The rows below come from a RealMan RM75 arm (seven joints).
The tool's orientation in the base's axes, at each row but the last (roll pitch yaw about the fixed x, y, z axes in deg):
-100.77, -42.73, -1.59
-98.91, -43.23, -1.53
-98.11, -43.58, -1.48
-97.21, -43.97, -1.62
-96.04, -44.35, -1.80
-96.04, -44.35, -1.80
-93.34, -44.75, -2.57
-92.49, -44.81, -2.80
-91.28, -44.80, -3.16
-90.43, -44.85, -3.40
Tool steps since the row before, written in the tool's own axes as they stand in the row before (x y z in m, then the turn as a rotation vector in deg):
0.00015, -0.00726, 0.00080, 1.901, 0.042, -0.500
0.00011, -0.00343, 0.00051, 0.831, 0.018, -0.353
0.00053, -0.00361, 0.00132, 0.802, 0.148, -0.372
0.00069, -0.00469, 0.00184, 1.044, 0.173, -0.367
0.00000, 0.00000, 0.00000, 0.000, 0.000, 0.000
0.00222, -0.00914, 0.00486, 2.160, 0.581, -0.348
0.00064, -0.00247, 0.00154, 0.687, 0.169, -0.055
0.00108, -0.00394, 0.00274, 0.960, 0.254, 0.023
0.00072, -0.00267, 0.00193, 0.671, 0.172, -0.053
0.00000, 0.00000, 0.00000, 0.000, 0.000, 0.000
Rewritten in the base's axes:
-0.00457, 0.00227, 0.00523, 1.347, -0.537, 1.328
-0.00216, 0.00109, 0.00249, 0.571, -0.367, 0.596
-0.00190, 0.00187, 0.00282, 0.636, -0.406, 0.485
-0.00250, 0.00249, 0.00366, 0.827, -0.409, 0.634
0.00000, 0.00000, 0.00000, 0.000, 0.000, 0.000
-0.00422, 0.00593, 0.00769, 1.909, -0.467, 1.123
-0.00114, 0.00173, 0.00214, 0.601, -0.092, 0.366
-0.00178, 0.00300, 0.00347, 0.860, -0.030, 0.496
-0.00123, 0.00206, 0.00237, 0.592, -0.090, 0.352
0.00000, 0.00000, 0.00000, 0.000, 0.000, 0.000

